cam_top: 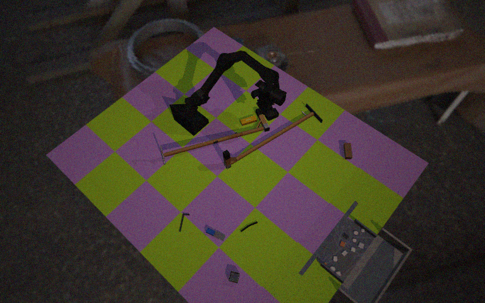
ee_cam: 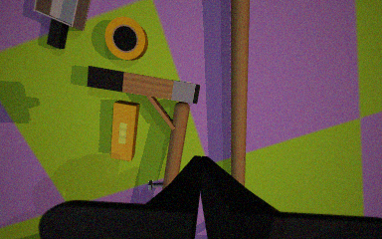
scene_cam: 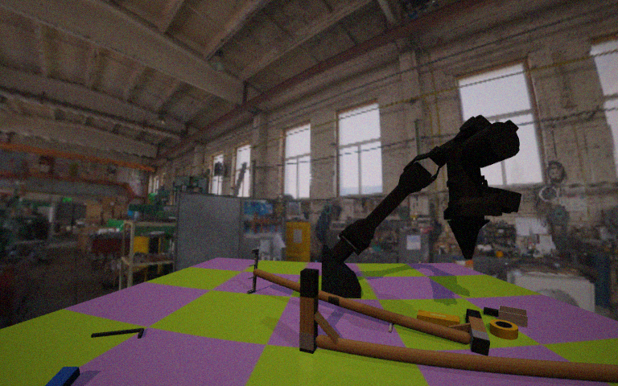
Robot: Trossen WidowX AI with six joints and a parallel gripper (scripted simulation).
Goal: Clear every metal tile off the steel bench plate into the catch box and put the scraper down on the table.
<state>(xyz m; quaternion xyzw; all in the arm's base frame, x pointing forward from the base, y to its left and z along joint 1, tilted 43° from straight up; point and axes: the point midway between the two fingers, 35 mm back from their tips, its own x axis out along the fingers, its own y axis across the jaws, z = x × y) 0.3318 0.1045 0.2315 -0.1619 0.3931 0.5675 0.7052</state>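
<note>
My gripper tip is 10 cm above the long scraper, 7 cm short of it and 1 cm to the left of it. Also, from my gripper tip: grey box: 16 cm to the left, 16 cm below, 12 cm behind; curved black strip: 45 cm to the right, 30 cm ahead, 16 cm below; yellow tape roll: 16 cm below, 11 cm to the left, 5 cm behind.
</note>
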